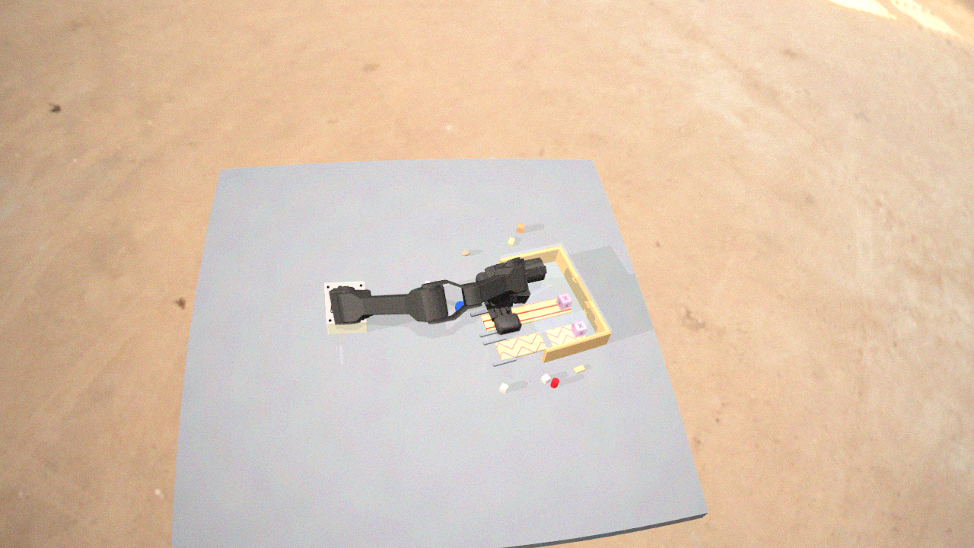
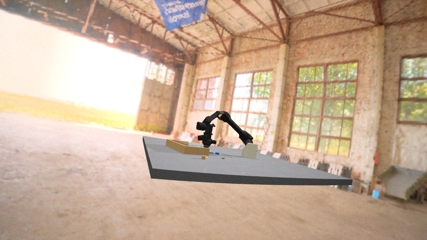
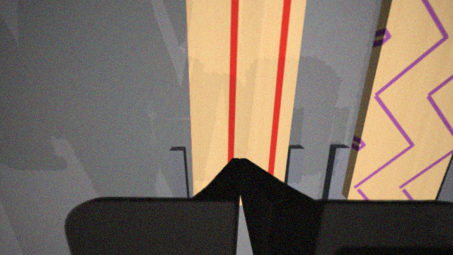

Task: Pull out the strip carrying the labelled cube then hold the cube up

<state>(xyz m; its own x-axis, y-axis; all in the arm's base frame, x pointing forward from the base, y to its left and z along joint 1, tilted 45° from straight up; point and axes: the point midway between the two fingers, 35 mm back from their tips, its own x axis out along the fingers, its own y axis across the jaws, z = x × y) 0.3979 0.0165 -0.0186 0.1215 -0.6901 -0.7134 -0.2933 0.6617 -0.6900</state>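
Now: gripper tip 9 cm past the blue disc and 4 cm to the right of it. From my gripper tip the other things lie so: red cylinder 15 cm ahead, 19 cm to the right, 1 cm above; then orange cube 9 cm ahead, 34 cm to the left; then zigzag strip 7 cm ahead, 8 cm to the right.
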